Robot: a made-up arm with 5 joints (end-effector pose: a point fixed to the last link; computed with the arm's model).
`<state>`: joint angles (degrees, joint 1 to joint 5).
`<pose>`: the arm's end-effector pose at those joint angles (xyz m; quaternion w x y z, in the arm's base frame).
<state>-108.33 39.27 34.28 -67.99 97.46</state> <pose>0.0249 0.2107 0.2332 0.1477 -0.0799 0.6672 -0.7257</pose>
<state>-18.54 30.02 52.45 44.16 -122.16</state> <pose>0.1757 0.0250 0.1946 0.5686 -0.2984 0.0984 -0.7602</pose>
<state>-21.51 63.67 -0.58 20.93 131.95</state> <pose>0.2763 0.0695 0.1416 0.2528 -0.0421 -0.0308 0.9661</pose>
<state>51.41 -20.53 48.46 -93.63 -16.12</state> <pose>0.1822 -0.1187 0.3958 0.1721 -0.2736 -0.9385 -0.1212</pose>
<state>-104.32 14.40 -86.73 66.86 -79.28</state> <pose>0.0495 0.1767 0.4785 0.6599 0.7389 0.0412 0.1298</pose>
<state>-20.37 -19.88 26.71 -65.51 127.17</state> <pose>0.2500 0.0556 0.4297 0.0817 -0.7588 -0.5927 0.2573</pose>
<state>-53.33 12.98 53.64 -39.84 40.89</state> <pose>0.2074 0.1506 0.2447 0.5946 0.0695 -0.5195 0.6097</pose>
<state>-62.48 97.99 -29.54 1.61 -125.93</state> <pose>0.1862 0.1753 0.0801 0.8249 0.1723 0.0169 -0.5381</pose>
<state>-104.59 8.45 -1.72 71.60 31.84</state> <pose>0.0448 0.1913 0.3005 0.3916 0.0623 -0.0804 0.9145</pose>
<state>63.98 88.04 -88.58 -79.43 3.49</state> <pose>0.2013 -0.2322 0.3279 0.0744 -0.5329 -0.8417 -0.0459</pose>
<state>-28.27 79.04 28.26 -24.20 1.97</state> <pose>0.1997 0.0547 0.1044 0.9697 0.0151 -0.0582 0.2368</pose>
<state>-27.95 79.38 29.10 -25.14 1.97</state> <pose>0.1978 0.0530 0.1043 0.9705 0.0144 -0.0563 0.2342</pose>
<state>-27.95 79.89 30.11 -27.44 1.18</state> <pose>0.1962 0.0521 0.1044 0.9716 0.0166 -0.0627 0.2274</pose>
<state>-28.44 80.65 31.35 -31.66 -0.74</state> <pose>0.1948 0.0525 0.1046 0.9730 0.0232 -0.0809 0.2149</pose>
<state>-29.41 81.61 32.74 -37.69 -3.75</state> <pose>0.1939 0.0542 0.1053 0.9735 0.0358 -0.1105 0.1969</pose>
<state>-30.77 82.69 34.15 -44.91 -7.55</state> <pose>0.1933 0.0571 0.1066 0.9719 0.0551 -0.1470 0.1751</pose>
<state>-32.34 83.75 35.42 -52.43 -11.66</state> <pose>0.1930 0.0606 0.1088 0.9676 0.0800 -0.1850 0.1523</pose>
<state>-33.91 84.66 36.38 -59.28 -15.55</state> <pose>0.1928 0.0645 0.1113 0.9608 0.1074 -0.2190 0.1314</pose>
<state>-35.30 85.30 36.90 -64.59 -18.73</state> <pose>0.1930 0.0681 0.1136 0.9534 0.1327 -0.2453 0.1152</pose>
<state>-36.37 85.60 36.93 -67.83 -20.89</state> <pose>0.1934 0.0713 0.1153 0.9471 0.1517 -0.2625 0.1053</pose>
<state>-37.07 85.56 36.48 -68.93 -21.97</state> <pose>0.1944 0.0739 0.1160 0.9432 0.1626 -0.2714 0.1017</pose>
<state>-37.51 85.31 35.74 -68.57 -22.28</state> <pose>0.1956 0.0761 0.1160 0.9413 0.1670 -0.2748 0.1026</pose>
